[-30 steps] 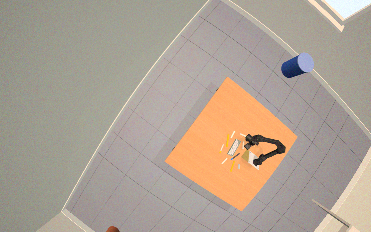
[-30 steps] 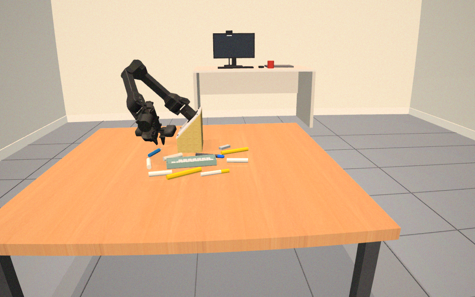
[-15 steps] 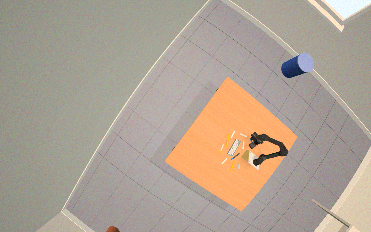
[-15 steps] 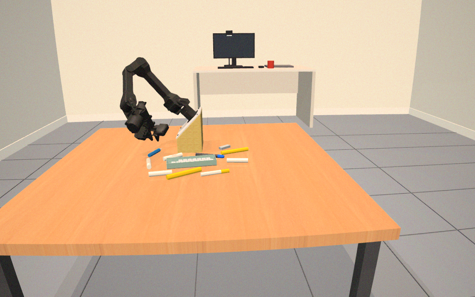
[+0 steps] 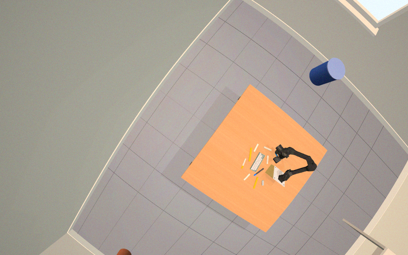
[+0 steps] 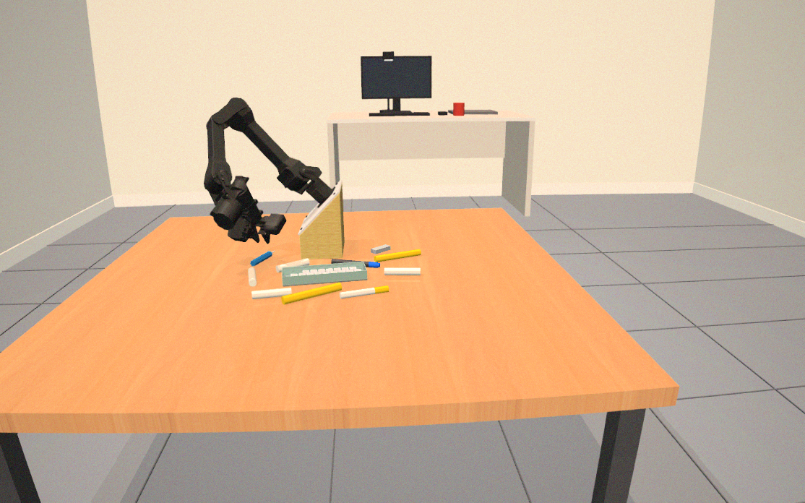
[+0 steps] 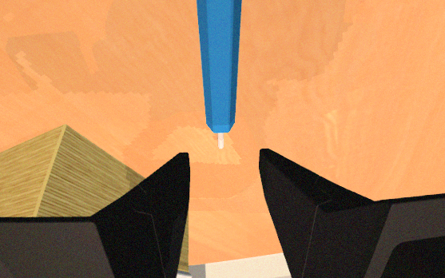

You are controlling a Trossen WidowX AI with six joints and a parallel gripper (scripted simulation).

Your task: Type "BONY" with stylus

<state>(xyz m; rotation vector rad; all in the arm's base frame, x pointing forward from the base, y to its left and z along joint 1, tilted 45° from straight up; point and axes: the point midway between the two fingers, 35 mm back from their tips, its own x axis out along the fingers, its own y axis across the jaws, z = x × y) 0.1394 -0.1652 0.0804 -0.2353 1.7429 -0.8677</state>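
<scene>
Now: the blue stylus 4 cm below my gripper tip and 1 cm behind it. The rest, counted from my gripper tip: blue-capped dark pen 30 cm to the left, 5 cm ahead, 4 cm below; then N key 16 cm to the left, 14 cm ahead, 4 cm below; then D key 16 cm ahead, 15 cm to the left, 4 cm below.
</scene>
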